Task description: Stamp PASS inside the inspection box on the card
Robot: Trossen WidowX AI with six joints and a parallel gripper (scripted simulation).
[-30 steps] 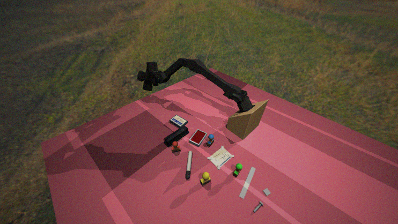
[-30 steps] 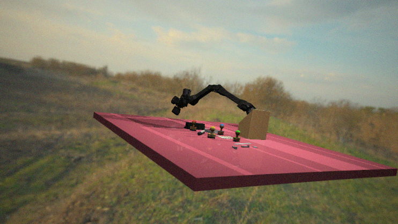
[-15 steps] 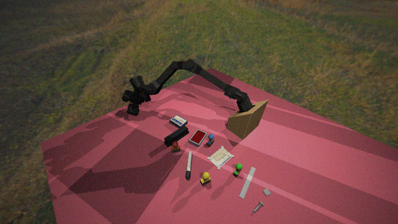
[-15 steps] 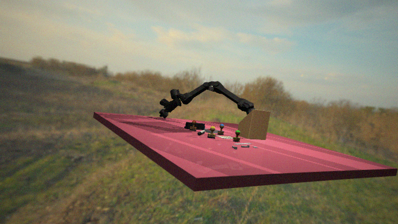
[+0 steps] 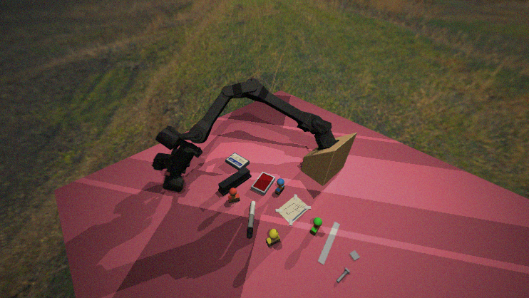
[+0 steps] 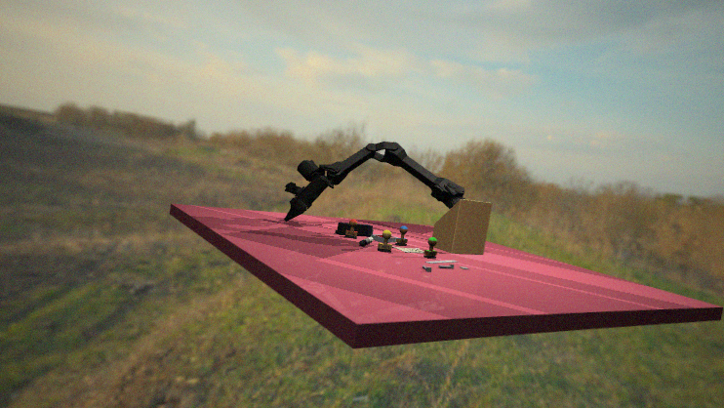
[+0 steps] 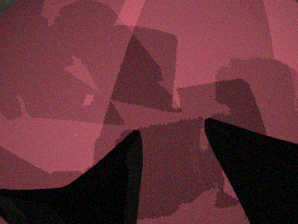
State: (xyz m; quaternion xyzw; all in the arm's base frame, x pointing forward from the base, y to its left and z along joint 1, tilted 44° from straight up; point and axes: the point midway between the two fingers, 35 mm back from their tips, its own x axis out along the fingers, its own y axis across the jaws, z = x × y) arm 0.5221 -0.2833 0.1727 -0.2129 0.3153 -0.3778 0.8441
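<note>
My gripper tip is 300 mm past the green-knobbed stamp, 490 mm to the right of it and 10 mm below it. Also, from my gripper tip: black bar (200 mm behind, 170 mm to the left); then red-knobbed stamp (160 mm behind, 230 mm to the left, 10 mm above); then blue-labelled box (270 mm behind, 70 mm to the left).
</note>
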